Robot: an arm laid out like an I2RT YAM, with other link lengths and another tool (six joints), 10 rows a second.
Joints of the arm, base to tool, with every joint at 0 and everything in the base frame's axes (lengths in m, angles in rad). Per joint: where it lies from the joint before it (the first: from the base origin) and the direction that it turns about. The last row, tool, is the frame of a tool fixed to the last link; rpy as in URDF.
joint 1: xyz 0 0 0.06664 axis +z
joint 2: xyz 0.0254 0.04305 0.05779 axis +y
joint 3: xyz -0.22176 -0.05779 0 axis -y
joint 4: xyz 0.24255 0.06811 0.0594 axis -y
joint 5: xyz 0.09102 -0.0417 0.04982 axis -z
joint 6: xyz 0.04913 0 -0.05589 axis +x
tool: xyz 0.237 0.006 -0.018 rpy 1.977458 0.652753 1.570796
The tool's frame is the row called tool.
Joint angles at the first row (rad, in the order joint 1, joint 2, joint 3, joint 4, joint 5, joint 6):
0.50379 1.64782 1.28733 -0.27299 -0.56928 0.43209
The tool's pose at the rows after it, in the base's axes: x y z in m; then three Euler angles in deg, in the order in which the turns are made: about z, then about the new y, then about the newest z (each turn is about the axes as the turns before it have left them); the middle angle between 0 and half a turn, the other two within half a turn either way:
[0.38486 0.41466 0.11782 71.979 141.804 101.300]
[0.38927 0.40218 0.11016 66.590 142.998 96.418]
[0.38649 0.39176 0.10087 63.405 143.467 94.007]
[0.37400 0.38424 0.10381 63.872 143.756 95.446]
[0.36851 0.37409 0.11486 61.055 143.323 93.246]
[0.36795 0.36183 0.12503 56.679 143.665 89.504]
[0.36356 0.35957 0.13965 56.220 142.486 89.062]
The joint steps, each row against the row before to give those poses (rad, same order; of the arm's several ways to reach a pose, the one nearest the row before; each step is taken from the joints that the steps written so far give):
0.00079 -0.03863 -0.02216 0.00764 -0.00040 -0.00066
-0.00069 -0.03946 -0.05056 0.01154 0.05156 -0.03360
0.00075 -0.05077 -0.07955 0.03274 0.03295 -0.00886
0.00119 -0.06721 -0.04435 -0.02749 0.00553 0.01723
-0.00109 -0.07885 -0.03501 -0.02622 0.02258 -0.00284
-0.00001 -0.05924 -0.00052 -0.05253 0.04019 -0.01900
-0.00103 -0.04442 -0.00131 -0.02051 -0.00226 0.00545

